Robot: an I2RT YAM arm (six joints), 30 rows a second.
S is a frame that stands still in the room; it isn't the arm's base.
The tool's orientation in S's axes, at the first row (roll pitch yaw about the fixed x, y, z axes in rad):
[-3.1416 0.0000 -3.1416]
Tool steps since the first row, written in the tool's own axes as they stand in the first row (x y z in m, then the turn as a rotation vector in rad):
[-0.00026 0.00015 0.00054 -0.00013 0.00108 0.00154]
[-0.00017 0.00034 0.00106 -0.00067 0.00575 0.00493]
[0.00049 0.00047 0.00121 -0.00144 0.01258 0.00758]
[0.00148 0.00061 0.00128 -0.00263 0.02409 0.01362]
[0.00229 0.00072 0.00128 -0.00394 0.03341 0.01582]
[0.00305 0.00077 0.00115 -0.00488 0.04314 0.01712]
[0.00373 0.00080 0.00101 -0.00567 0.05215 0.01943]
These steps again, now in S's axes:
[0.00026 0.00015 -0.00054 0.00013 0.00108 -0.00154]
[0.00017 0.00034 -0.00106 0.00067 0.00575 -0.00493]
[-0.00049 0.00047 -0.00121 0.00144 0.01258 -0.00758]
[-0.00148 0.00061 -0.00128 0.00263 0.02409 -0.01362]
[-0.00229 0.00072 -0.00128 0.00394 0.03341 -0.01582]
[-0.00305 0.00077 -0.00115 0.00488 0.04314 -0.01712]
[-0.00373 0.00080 -0.00101 0.00567 0.05215 -0.01943]

